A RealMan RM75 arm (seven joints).
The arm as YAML. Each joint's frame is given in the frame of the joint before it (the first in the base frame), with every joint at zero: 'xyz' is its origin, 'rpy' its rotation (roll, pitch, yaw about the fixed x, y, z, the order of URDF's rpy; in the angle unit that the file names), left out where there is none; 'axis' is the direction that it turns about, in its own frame. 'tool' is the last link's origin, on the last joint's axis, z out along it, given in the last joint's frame.
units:
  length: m
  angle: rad
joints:
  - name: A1
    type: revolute
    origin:
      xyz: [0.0, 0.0, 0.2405]
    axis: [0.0, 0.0, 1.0]
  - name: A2
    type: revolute
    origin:
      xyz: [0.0, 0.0, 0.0]
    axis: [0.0, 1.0, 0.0]
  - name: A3
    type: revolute
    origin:
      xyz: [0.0, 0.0, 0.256]
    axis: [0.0, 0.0, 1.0]
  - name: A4
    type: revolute
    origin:
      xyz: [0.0, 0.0, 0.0]
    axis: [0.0, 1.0, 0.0]
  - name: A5
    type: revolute
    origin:
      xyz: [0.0, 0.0, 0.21]
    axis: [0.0, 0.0, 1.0]
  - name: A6
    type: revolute
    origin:
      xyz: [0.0, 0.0, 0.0]
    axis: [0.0, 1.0, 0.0]
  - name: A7
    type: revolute
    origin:
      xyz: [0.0, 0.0, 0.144]
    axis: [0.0, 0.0, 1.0]
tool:
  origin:
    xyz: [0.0, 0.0, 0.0]
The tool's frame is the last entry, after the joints.
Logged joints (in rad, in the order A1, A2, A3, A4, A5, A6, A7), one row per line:
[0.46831, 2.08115, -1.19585, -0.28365, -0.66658, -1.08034, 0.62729]
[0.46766, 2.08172, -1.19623, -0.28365, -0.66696, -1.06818, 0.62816]
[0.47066, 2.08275, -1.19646, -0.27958, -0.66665, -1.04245, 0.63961]
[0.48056, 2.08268, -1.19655, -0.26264, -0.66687, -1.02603, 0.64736]
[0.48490, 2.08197, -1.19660, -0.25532, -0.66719, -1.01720, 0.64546]
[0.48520, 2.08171, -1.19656, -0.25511, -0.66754, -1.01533, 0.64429]
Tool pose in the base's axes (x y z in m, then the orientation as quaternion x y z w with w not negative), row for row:
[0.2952, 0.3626, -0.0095, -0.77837, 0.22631, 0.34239, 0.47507]
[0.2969, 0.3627, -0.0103, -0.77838, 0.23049, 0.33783, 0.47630]
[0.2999, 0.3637, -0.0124, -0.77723, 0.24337, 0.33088, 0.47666]
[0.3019, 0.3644, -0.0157, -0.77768, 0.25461, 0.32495, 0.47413]
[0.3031, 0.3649, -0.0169, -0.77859, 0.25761, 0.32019, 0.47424]
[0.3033, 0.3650, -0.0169, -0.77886, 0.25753, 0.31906, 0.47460]
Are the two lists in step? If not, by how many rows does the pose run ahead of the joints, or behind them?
They are in step.
